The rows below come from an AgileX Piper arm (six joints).
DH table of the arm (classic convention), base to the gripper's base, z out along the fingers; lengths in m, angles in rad. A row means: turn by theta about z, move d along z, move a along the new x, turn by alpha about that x. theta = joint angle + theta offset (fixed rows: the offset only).
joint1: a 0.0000  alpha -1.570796  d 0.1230  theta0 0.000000
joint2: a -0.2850  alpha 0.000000  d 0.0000  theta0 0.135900
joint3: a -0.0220  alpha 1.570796  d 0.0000  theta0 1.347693
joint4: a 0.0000  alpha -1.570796  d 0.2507  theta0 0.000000
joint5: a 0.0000  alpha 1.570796  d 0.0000  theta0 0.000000
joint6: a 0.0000  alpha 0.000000  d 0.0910  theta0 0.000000
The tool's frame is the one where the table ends.
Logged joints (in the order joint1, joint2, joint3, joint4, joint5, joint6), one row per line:
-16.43, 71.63, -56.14, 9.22, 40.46, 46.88
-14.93, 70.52, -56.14, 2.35, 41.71, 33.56
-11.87, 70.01, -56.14, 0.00, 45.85, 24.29
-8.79, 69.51, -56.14, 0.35, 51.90, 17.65
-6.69, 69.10, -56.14, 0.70, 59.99, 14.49
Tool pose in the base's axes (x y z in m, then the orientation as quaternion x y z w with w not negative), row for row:
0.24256, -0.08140, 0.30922, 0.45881, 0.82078, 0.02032, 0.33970
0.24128, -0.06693, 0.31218, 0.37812, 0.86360, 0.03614, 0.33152
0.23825, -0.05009, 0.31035, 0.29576, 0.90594, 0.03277, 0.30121
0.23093, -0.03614, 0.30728, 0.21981, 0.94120, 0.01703, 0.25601
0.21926, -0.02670, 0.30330, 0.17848, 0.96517, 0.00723, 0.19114
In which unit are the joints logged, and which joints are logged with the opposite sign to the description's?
The joints are logged in degrees. Opposite sign: joint4.
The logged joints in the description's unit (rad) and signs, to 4 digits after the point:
-0.2868, 1.2502, -0.9798, -0.1609, 0.7062, 0.8182
-0.2606, 1.2308, -0.9798, -0.0410, 0.7280, 0.5857
-0.2072, 1.2219, -0.9798, 0.0000, 0.8002, 0.4239
-0.1534, 1.2132, -0.9798, -0.0061, 0.9058, 0.3081
-0.1168, 1.2060, -0.9798, -0.0122, 1.0470, 0.2529

